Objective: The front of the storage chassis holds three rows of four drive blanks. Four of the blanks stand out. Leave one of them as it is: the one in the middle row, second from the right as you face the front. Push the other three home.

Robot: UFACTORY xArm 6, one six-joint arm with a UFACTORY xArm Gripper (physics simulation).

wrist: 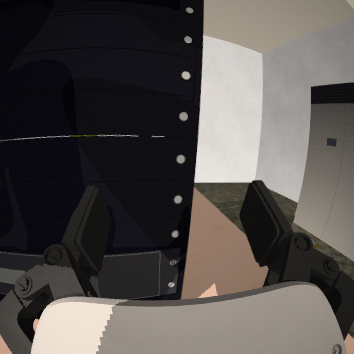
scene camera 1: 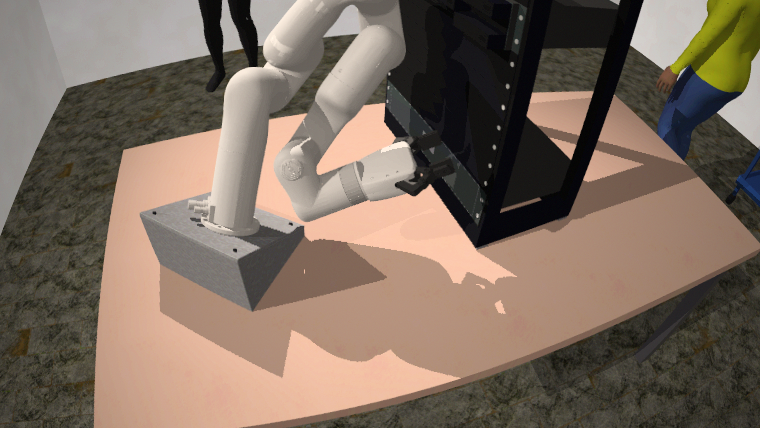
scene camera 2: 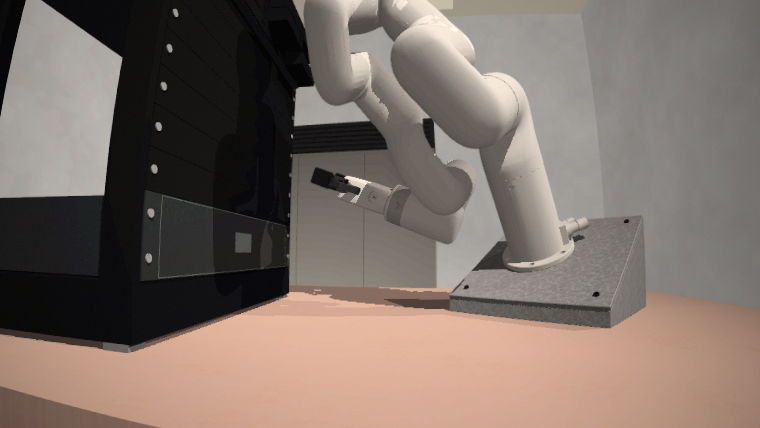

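Pixels of known places: gripper, fingertip midpoint: [wrist: 175,201] [scene camera 1: 446,150] [scene camera 2: 324,177]; arm's base, origin of the base link: [scene camera 1: 229,223] [scene camera 2: 538,252].
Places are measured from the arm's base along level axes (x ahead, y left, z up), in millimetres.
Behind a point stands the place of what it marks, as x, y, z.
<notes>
My gripper [scene camera 1: 445,154] @(410, -64, 158) [scene camera 2: 321,177] @(410, -64, 158) [wrist: 175,201] @(410, -64, 158) is open and empty. It is low in front of the black rack [scene camera 1: 518,116] @(522, -104, 250) [scene camera 2: 127,159] @(460, 396, 87) [wrist: 191,170] @(502, -102, 157), near its lower front. In the wrist view the left finger is over the rack front and the right finger is beyond the rack's right edge. Dark projecting shapes [scene camera 1: 497,42] @(467, -77, 385) [scene camera 2: 287,31] @(436, 101, 401) show high on the rack front, well above the gripper. They are too dark to make out as single drive blanks, and rows or columns cannot be told. The chassis front is not recognisable in the wrist view.
A grey-green panel [scene camera 1: 462,186] @(490, -15, 12) [scene camera 2: 196,239] @(455, 284, 15) [wrist: 130,275] @(492, -31, 21) crosses the rack's lower front. The arm's grey base block [scene camera 1: 202,244] @(-49, -100, 59) [scene camera 2: 558,287] @(-2, 113, -50) stands on the table [scene camera 1: 531,340] @(525, -359, -97) [scene camera 2: 398,366] @(202, 348, -97) facing the rack. A cabinet [scene camera 2: 329,223] [wrist: 325,175] stands beyond, and a person in yellow [scene camera 1: 728,53] is behind the table.
</notes>
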